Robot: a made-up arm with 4 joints. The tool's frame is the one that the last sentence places. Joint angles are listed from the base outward.
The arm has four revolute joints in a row. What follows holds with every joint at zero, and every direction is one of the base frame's. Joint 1 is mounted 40 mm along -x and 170 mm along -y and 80 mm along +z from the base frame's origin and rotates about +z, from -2.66 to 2.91 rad. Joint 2 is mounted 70 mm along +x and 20 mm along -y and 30 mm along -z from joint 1 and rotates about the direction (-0.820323, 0.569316, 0.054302), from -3.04 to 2.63 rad. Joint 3 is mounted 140 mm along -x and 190 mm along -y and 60 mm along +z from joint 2 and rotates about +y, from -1.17 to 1.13 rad. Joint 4 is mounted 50 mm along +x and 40 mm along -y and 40 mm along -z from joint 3 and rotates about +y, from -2.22 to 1.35 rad. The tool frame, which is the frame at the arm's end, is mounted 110 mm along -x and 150 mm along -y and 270 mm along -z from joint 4; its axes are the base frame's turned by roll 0.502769, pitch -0.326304 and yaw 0.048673 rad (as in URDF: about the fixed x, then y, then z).
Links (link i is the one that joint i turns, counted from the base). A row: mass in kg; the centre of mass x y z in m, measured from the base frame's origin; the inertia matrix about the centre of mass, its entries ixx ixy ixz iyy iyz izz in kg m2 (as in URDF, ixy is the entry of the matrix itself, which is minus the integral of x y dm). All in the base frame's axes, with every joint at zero. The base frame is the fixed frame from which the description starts. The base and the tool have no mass.
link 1: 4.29; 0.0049 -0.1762 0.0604; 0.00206 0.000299 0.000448 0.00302 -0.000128 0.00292
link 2: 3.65; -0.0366 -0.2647 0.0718; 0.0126 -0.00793 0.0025 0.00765 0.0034 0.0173
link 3: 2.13; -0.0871 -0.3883 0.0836; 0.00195 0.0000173 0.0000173 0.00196 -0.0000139 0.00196
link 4: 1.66; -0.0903 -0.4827 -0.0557; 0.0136 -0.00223 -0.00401 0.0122 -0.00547 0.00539
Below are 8 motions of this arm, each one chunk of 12 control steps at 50 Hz.
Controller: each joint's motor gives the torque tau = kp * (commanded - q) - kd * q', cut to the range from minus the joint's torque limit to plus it. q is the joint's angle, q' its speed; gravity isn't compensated. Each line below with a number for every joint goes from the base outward.
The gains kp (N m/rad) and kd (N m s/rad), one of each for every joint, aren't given. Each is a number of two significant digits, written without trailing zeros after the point. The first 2 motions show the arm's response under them.
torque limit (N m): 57 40 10 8.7
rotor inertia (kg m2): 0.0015 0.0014 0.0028 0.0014
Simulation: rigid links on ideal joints. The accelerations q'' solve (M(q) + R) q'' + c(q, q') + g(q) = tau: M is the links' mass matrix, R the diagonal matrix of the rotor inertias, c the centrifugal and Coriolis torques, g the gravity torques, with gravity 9.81 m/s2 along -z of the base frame. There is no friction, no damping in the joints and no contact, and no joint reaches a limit. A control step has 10 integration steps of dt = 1/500 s. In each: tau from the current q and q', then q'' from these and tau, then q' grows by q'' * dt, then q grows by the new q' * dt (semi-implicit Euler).
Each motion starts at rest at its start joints. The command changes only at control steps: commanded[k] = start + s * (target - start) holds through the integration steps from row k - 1 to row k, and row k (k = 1, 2, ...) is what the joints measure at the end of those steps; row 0 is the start. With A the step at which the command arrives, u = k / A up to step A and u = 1 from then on. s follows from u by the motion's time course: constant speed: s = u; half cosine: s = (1 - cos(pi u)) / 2; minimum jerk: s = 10 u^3 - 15 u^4 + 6 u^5; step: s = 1 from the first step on.
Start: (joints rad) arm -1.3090 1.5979 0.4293 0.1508
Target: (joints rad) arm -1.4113 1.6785 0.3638 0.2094
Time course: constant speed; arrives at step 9
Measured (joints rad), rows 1 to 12:
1: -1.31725 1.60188 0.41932 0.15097
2: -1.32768 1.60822 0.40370 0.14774
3: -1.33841 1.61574 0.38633 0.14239
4: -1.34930 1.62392 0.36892 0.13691
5: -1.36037 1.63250 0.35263 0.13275
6: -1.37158 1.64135 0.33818 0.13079
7: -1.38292 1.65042 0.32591 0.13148
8: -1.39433 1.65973 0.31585 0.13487
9: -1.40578 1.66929 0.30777 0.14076
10: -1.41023 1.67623 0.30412 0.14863
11: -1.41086 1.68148 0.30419 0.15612
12: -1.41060 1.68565 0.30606 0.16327
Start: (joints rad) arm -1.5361 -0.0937 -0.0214 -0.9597
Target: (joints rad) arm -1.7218 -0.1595 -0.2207 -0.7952
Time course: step
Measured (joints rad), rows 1 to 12:
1: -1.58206 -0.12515 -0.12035 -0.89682
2: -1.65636 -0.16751 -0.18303 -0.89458
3: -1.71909 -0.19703 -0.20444 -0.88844
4: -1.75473 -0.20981 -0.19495 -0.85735
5: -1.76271 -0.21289 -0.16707 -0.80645
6: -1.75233 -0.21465 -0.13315 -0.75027
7: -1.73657 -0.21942 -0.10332 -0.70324
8: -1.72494 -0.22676 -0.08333 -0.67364
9: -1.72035 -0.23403 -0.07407 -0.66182
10: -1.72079 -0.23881 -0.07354 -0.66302
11: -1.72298 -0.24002 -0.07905 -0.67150
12: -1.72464 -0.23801 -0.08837 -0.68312
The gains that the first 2 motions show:
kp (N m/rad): 340 190 35 22
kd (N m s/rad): 6.9 6.5 1.5 0.89
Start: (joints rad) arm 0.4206 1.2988 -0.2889 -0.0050
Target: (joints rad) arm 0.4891 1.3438 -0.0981 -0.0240
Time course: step
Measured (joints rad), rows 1 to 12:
1: 0.45787 1.29341 -0.22416 -0.03721
2: 0.47594 1.30073 -0.18820 -0.05903
3: 0.48494 1.31222 -0.16989 -0.06986
4: 0.48970 1.32344 -0.16040 -0.07409
5: 0.49214 1.33221 -0.15524 -0.07504
6: 0.49309 1.33771 -0.15210 -0.07485
7: 0.49303 1.33998 -0.14979 -0.07468
8: 0.49233 1.33957 -0.14774 -0.07496
9: 0.49130 1.33730 -0.14575 -0.07571
10: 0.49019 1.33406 -0.14379 -0.07674
11: 0.48920 1.33063 -0.14196 -0.07779
12: 0.48844 1.32760 -0.14036 -0.07869

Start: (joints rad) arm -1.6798 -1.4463 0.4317 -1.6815
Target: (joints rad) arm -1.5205 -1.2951 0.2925 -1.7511
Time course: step
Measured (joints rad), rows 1 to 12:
1: -1.57897 -1.39924 0.39598 -1.71987
2: -1.53265 -1.36257 0.37345 -1.70578
3: -1.52060 -1.33827 0.37092 -1.69031
4: -1.51976 -1.32213 0.37253 -1.68210
5: -1.52119 -1.31237 0.37182 -1.68130
6: -1.52222 -1.30776 0.36764 -1.68596
7: -1.52250 -1.30686 0.36109 -1.69369
8: -1.52230 -1.30813 0.35381 -1.70229
9: -1.52198 -1.31020 0.34722 -1.71006
10: -1.52171 -1.31211 0.34219 -1.71598
11: -1.52155 -1.31342 0.33905 -1.71968
12: -1.52146 -1.31408 0.33767 -1.72125

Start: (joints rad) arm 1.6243 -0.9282 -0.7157 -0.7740
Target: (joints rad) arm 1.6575 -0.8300 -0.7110 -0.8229
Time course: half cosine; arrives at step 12
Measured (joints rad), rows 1 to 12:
1: 1.62204 -0.93463 -0.71400 -0.77305
2: 1.61979 -0.94511 -0.70668 -0.77043
3: 1.62117 -0.95270 -0.69448 -0.76406
4: 1.62654 -0.95479 -0.67869 -0.75397
5: 1.63416 -0.95160 -0.66088 -0.74137
6: 1.64194 -0.94448 -0.64277 -0.72810
7: 1.64847 -0.93486 -0.62614 -0.71606
8: 1.65328 -0.92391 -0.61251 -0.70691
9: 1.65647 -0.91257 -0.60300 -0.70172
10: 1.65835 -0.90171 -0.59817 -0.70093
11: 1.65918 -0.89220 -0.59806 -0.70438
12: 1.65909 -0.88485 -0.60217 -0.71138

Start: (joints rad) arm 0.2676 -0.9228 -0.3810 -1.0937
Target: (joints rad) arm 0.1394 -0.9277 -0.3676 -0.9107
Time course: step
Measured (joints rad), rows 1 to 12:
1: 0.22731 -0.93877 -0.39196 -1.04042
2: 0.16354 -0.95461 -0.37250 -0.98783
3: 0.12144 -0.95814 -0.34729 -0.94123
4: 0.11039 -0.95394 -0.32684 -0.90263
5: 0.11830 -0.95082 -0.31156 -0.87288
6: 0.13095 -0.95324 -0.29901 -0.85158
7: 0.14043 -0.96038 -0.28739 -0.83681
8: 0.14498 -0.96886 -0.27635 -0.82612
9: 0.14598 -0.97557 -0.26661 -0.81782
10: 0.14528 -0.97913 -0.25922 -0.81144
11: 0.14403 -0.97965 -0.25492 -0.80731
12: 0.14271 -0.97811 -0.25394 -0.80592

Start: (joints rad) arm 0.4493 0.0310 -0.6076 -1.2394
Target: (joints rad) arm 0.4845 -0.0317 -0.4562 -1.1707
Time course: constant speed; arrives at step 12
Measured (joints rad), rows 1 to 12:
1: 0.45114 0.02233 -0.60396 -1.24084
2: 0.45437 0.00546 -0.59167 -1.23918
3: 0.45743 -0.01272 -0.57074 -1.22914
4: 0.46008 -0.02902 -0.54281 -1.21006
5: 0.46272 -0.04264 -0.51037 -1.18416
6: 0.46568 -0.05393 -0.47613 -1.15482
7: 0.46891 -0.06357 -0.44254 -1.12544
8: 0.47208 -0.07208 -0.41155 -1.09879
9: 0.47485 -0.07973 -0.38448 -1.07671
10: 0.47714 -0.08657 -0.36196 -1.06003
11: 0.47914 -0.09254 -0.34407 -1.04878
12: 0.48118 -0.09764 -0.33042 -1.04239

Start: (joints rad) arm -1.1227 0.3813 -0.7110 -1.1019
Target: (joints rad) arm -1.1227 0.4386 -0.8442 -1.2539
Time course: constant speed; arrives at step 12
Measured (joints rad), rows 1 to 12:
1: -1.12041 0.37502 -0.70760 -1.10224
2: -1.11781 0.36443 -0.69849 -1.09972
3: -1.11760 0.35532 -0.68586 -1.09232
4: -1.11969 0.34938 -0.67206 -1.08138
5: -1.12282 0.34643 -0.65918 -1.06956
6: -1.12578 0.34583 -0.64896 -1.05954
7: -1.12784 0.34703 -0.64268 -1.05336
8: -1.12880 0.34970 -0.64113 -1.05229
9: -1.12879 0.35365 -0.64463 -1.05684
10: -1.12807 0.35873 -0.65305 -1.06687
11: -1.12692 0.36480 -0.66584 -1.08174
12: -1.12558 0.37166 -0.68216 -1.10047

